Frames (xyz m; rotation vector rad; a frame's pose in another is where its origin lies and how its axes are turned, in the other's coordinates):
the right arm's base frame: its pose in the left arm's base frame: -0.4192 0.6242 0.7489 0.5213 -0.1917 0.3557
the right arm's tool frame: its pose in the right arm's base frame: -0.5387 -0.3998 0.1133 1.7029 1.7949 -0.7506
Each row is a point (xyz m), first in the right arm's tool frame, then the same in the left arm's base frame.
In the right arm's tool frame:
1: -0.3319 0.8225 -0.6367
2: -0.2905 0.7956 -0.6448
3: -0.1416 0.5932 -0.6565
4: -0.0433 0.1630 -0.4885
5: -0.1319 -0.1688 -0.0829
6: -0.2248 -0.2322 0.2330
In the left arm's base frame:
1: -0.1687 0.1960 1.4232
2: -0.2059 0.2270 1.4105
3: -0.4294 0.2997 1.3209
4: -0.7850 0.2117 1.0230
5: -0.9240 -0.0679 0.5930
6: -0.8497 -0.2435 0.3171

